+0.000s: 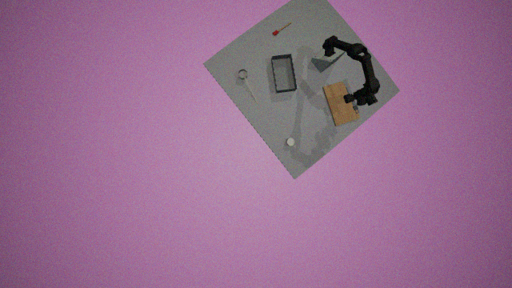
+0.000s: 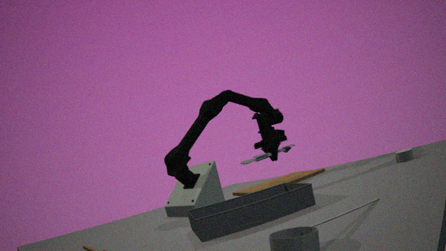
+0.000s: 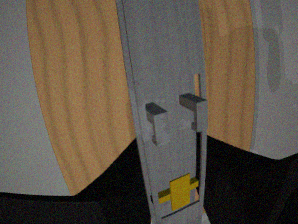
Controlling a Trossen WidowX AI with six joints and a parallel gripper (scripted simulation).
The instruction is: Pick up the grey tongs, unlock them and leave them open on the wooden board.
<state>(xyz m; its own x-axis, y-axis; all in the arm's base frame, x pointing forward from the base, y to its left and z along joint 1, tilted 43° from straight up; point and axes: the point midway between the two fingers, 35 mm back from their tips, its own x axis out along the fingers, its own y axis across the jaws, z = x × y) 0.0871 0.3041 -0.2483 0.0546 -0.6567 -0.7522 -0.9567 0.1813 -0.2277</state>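
Right now my gripper tip is 10 cm above the wooden board and 1 cm to the left of it. Also, from my gripper tip: dark roasting tin 50 cm to the right, 28 cm ahead, 8 cm below; yellow lock piece 4 cm above; small white cup 58 cm ahead, 9 cm below, 1 cm to the left.
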